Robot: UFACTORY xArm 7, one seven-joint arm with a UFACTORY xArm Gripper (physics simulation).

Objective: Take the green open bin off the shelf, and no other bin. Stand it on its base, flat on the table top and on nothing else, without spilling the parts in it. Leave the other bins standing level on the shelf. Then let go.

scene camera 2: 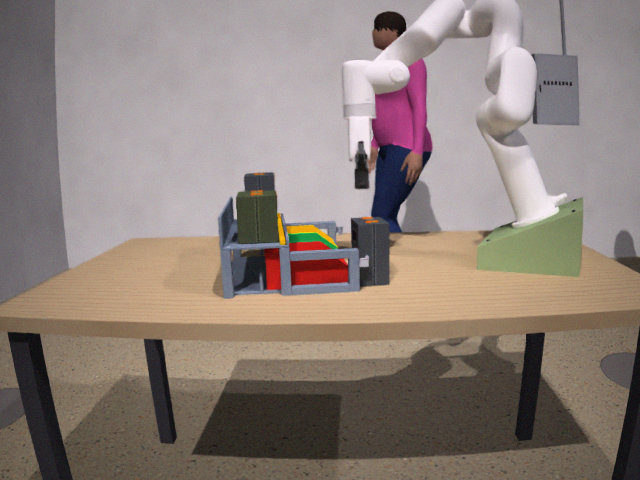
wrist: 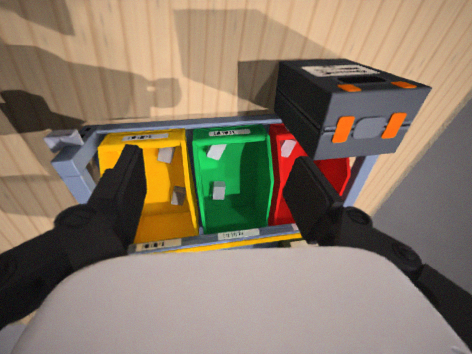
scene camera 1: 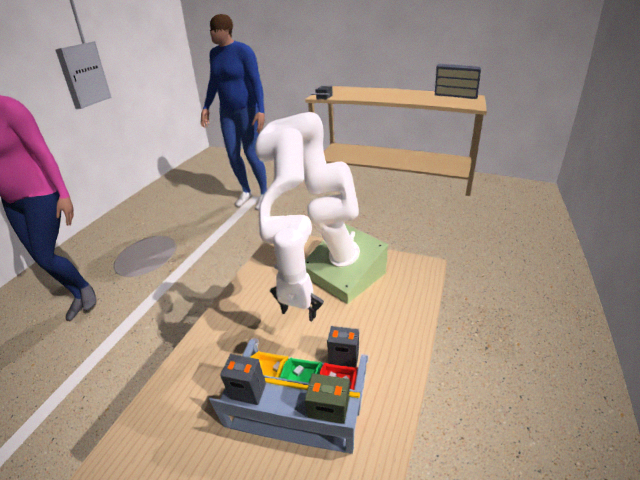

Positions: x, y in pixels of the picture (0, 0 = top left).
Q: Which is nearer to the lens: the green open bin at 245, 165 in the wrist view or the yellow bin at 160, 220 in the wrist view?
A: The green open bin.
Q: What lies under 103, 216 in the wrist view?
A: My gripper.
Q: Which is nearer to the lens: the green open bin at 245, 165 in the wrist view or the red bin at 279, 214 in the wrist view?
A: The green open bin.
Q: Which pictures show my gripper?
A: Scene camera 2, the wrist view and scene camera 1: all of them.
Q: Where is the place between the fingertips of my gripper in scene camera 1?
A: At 298, 314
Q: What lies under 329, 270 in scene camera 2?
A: A red bin.
